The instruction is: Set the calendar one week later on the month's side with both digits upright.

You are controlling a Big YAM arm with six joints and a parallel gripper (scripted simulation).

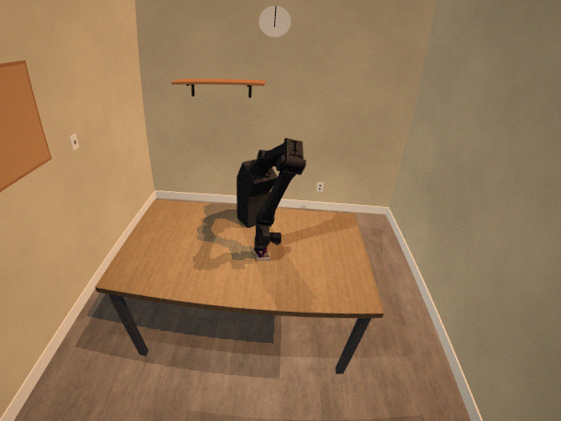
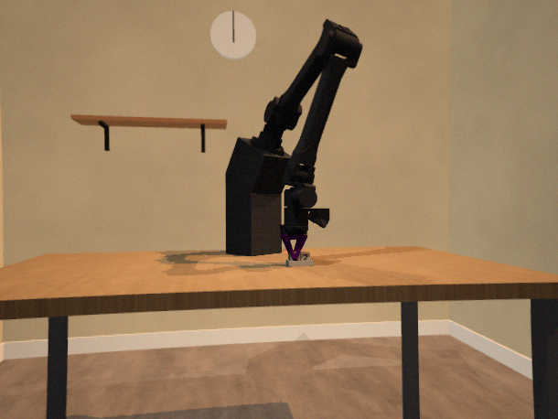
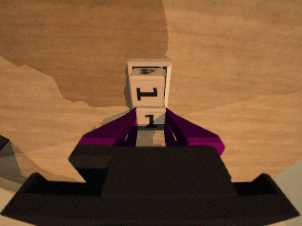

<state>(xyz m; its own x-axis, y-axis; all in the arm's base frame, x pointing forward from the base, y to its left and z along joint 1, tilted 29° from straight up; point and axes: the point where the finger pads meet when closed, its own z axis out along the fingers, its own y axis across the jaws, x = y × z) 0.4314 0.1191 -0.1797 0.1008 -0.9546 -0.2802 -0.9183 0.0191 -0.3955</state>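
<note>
The tray is 20 mm to the left of my hand and 20 mm below it.
</note>
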